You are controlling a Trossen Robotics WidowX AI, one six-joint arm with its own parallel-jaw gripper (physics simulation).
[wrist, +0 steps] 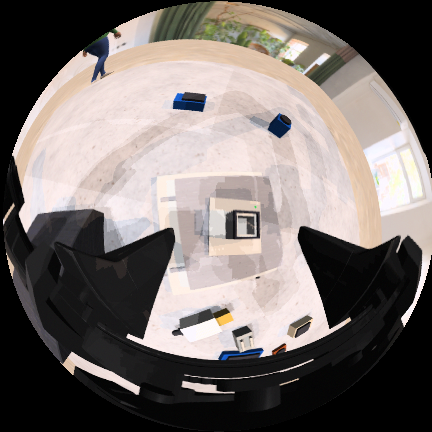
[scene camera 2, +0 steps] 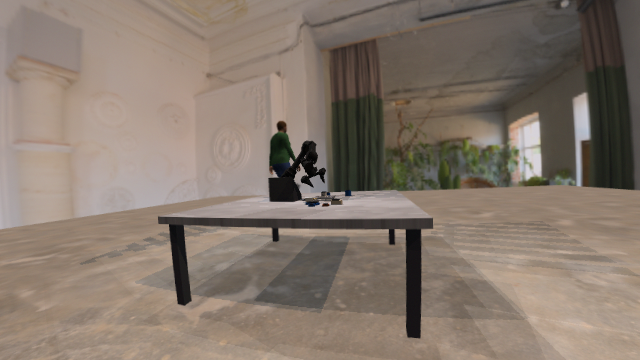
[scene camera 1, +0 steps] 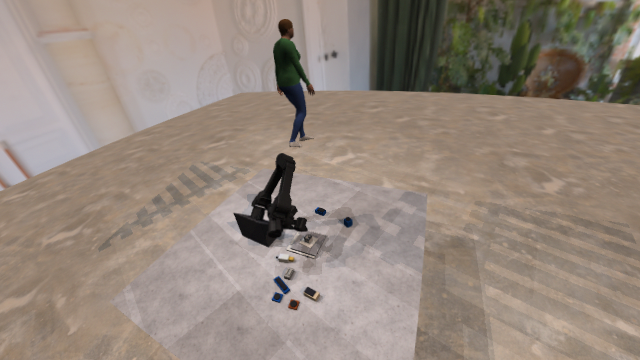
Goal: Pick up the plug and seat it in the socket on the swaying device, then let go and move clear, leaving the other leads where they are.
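Observation:
My gripper (scene camera 1: pixel 290 228) (scene camera 2: pixel 318 183) (wrist: pixel 238 233) is open and empty, held above the device. The device is a flat grey plate (scene camera 1: pixel 316 249) (wrist: pixel 225 274) on a pale base, with a small cream block on top. The black-framed square socket (scene camera 1: pixel 308 238) (wrist: pixel 231 225) sits on that block, near a green light, and shows between the fingertips in the wrist view. A grey block with two pale prongs (scene camera 1: pixel 289 273) (wrist: pixel 243 334) and a white body with a yellow end (scene camera 1: pixel 285 258) (wrist: pixel 202 329) lie beside the device. Which of them is the plug, I cannot tell for certain.
A long blue piece (scene camera 1: pixel 281 285), a small blue one (scene camera 1: pixel 277 297), an orange one (scene camera 1: pixel 294 304) and a beige-and-black one (scene camera 1: pixel 311 293) (wrist: pixel 300 327) lie nearby. Two blue blocks (scene camera 1: pixel 320 211) (scene camera 1: pixel 348 221) stand behind the device. A person (scene camera 1: pixel 287 62) (scene camera 2: pixel 281 150) is beyond the table.

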